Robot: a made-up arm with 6 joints. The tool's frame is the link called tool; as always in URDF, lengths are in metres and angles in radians. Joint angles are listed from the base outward. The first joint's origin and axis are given. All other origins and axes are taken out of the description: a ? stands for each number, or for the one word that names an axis. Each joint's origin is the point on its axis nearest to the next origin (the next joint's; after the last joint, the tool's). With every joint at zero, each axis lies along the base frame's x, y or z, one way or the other. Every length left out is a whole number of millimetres.
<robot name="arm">
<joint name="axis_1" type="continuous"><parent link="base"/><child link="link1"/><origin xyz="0 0 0.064"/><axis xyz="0 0 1"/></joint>
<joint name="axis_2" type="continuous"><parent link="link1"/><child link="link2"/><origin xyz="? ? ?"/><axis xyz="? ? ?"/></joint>
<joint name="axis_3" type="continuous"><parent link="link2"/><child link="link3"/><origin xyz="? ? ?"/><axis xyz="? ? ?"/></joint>
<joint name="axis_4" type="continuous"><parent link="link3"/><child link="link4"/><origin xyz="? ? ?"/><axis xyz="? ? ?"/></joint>
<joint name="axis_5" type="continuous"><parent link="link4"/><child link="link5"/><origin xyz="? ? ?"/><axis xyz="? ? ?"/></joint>
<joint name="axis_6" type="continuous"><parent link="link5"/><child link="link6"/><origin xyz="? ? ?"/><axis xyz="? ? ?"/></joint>
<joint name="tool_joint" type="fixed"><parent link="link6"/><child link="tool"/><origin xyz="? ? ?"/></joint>
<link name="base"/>
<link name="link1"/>
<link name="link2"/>
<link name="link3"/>
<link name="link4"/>
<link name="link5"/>
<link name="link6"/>
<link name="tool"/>
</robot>
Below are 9 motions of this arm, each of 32 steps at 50 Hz.
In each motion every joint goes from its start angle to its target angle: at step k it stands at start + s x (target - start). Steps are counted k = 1, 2, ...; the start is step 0. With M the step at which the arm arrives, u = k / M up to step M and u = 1 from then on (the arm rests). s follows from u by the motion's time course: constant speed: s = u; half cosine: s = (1 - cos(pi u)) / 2; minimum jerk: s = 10 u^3 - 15 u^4 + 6 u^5.
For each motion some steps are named. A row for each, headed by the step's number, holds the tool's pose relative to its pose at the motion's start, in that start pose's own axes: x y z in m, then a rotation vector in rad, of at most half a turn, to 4 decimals.
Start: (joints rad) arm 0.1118 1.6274 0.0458 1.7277 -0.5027 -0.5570
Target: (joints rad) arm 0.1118 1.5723 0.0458 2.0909 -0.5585 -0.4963
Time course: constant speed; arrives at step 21
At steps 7, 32:
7: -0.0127 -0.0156 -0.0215 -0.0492 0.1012 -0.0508
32: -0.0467 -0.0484 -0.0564 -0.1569 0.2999 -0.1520

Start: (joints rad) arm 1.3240 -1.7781 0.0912 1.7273 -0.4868 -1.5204
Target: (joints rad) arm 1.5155 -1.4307 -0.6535 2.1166 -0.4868 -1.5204
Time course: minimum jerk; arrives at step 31
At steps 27, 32:
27: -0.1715 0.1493 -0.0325 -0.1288 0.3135 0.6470
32: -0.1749 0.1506 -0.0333 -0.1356 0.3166 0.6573

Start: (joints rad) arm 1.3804 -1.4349 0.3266 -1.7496 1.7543 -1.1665
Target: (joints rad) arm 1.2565 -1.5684 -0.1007 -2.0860 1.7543 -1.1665
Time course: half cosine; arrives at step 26
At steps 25, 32:
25: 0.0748 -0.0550 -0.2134 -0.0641 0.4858 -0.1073
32: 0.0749 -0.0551 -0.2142 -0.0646 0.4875 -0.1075

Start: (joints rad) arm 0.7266 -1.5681 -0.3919 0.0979 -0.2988 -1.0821
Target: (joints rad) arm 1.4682 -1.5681 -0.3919 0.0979 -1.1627 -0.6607
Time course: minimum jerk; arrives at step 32
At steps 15, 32:
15: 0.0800 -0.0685 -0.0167 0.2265 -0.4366 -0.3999
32: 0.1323 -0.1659 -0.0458 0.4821 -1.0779 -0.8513

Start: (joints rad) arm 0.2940 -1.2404 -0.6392 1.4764 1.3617 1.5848
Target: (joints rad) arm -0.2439 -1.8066 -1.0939 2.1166 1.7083 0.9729
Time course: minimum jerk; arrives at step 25
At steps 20, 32:
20: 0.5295 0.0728 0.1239 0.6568 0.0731 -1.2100
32: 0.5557 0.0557 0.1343 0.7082 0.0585 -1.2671

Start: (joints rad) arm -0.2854 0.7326 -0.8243 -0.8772 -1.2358 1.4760
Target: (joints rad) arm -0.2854 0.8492 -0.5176 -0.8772 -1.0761 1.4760
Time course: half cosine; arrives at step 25
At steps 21, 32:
21: 0.0282 0.0186 0.0625 0.2957 0.2097 -0.1571
32: 0.0308 0.0192 0.0664 0.3158 0.2219 -0.1690

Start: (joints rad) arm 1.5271 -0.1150 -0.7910 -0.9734 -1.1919 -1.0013
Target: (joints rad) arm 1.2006 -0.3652 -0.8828 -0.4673 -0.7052 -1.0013
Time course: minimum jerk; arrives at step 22
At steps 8, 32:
8: 0.0224 -0.0019 -0.0145 -0.1887 -0.0187 -0.1304
32: 0.0812 -0.0331 -0.0602 -0.6329 0.1149 -0.5531

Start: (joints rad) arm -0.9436 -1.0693 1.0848 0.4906 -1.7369 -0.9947
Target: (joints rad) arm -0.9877 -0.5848 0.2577 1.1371 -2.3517 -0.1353
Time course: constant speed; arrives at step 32
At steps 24, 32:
24: -0.0818 -0.0866 -0.0749 0.4669 -0.4143 -1.0285
32: -0.1291 -0.0749 -0.1087 0.4206 -0.4107 -1.3770

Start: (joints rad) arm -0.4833 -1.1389 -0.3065 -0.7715 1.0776 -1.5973
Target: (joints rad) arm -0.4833 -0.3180 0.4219 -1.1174 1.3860 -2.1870
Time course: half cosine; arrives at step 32
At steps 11, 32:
11: -0.0269 0.0174 0.0174 -0.1569 -0.1321 -0.2154
32: -0.0327 0.0662 0.0175 -0.3734 -0.3937 -1.0784

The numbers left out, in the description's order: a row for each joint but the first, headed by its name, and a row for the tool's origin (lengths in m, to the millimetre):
axis_2: xyz 0.197 0.191 0, axis 0 -1 0
axis_3: xyz -0.074 0 0.025, axis 0 0 1
axis_4: xyz -0.004 0.158 0, axis 0 1 0
axis_5: xyz -0.075 0 -0.199, axis 0 0 1
axis_6: xyz 0.133 0.074 0, axis 0 -1 0
tool: xyz 0.008 0 0.039

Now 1 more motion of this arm.
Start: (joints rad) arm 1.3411 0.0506 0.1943 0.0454 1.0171 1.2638
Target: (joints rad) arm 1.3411 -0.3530 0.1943 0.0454 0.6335 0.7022
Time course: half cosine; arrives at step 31
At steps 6, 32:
6: 0.0095 0.0018 0.0015 -0.0212 0.0636 -0.0429
32: 0.0917 -0.0070 0.0092 -0.1229 0.7618 -0.5072

